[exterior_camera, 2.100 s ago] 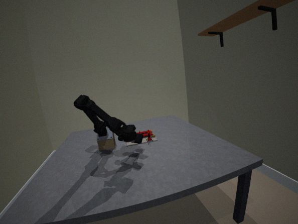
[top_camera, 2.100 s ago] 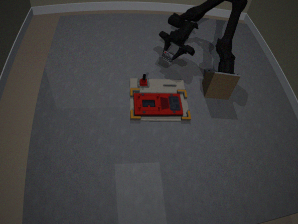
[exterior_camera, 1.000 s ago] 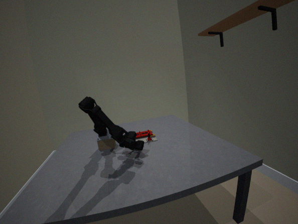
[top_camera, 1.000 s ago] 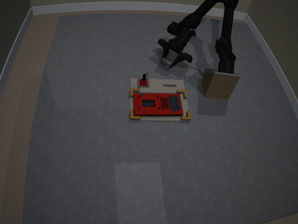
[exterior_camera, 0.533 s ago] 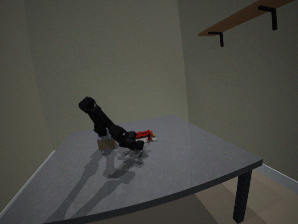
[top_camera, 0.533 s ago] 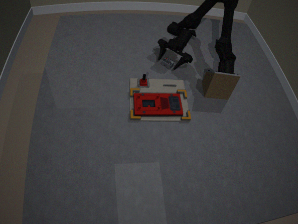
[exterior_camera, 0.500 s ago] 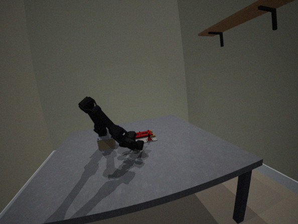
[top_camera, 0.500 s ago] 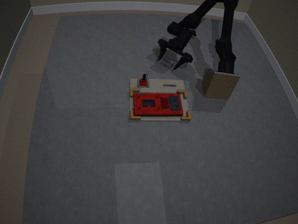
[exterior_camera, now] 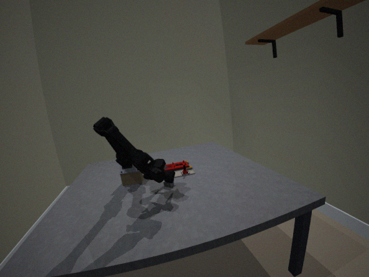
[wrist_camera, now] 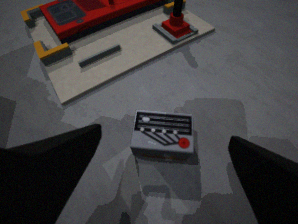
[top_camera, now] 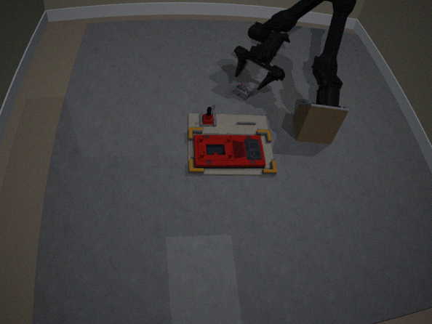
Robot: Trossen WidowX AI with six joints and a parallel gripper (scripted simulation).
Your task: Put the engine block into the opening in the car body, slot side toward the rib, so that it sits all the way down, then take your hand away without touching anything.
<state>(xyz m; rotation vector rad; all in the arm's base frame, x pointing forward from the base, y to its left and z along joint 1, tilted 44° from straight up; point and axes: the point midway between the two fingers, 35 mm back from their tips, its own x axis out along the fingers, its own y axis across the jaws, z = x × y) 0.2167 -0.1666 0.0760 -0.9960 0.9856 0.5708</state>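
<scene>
Now: gripper tip 10 mm short of the engine block, 10 mm to the right of it and 40 mm above it.
</scene>
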